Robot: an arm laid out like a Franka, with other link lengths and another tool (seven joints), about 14 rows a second.
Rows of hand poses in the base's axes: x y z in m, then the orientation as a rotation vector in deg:
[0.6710 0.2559 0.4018 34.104 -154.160 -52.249]
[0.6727 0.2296 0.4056 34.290 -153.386 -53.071]
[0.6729 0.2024 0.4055 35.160 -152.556 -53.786]
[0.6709 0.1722 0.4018 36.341 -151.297 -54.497]
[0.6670 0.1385 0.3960 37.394 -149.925 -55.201]
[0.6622 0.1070 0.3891 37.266 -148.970 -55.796]
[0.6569 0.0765 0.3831 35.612 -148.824 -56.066]
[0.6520 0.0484 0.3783 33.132 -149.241 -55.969]
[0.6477 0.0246 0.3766 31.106 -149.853 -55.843]
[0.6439 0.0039 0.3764 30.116 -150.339 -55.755]
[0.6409 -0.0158 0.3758 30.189 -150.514 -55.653]
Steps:
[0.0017 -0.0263 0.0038 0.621 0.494 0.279]
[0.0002 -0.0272 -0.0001 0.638 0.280 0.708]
[-0.0020 -0.0302 -0.0037 0.700 0.513 1.064]
[-0.0039 -0.0337 -0.0058 0.692 0.648 1.042]
[-0.0048 -0.0315 -0.0069 0.438 0.792 0.225]
[-0.0053 -0.0305 -0.0060 -0.047 0.782 -0.916]
[-0.0049 -0.0281 -0.0048 -0.450 0.673 -1.558]
[-0.0043 -0.0238 -0.0017 -0.413 0.300 -1.387]
[-0.0038 -0.0207 -0.0002 -0.233 -0.019 -0.751]
[-0.0030 -0.0197 -0.0006 -0.075 -0.164 -0.009]

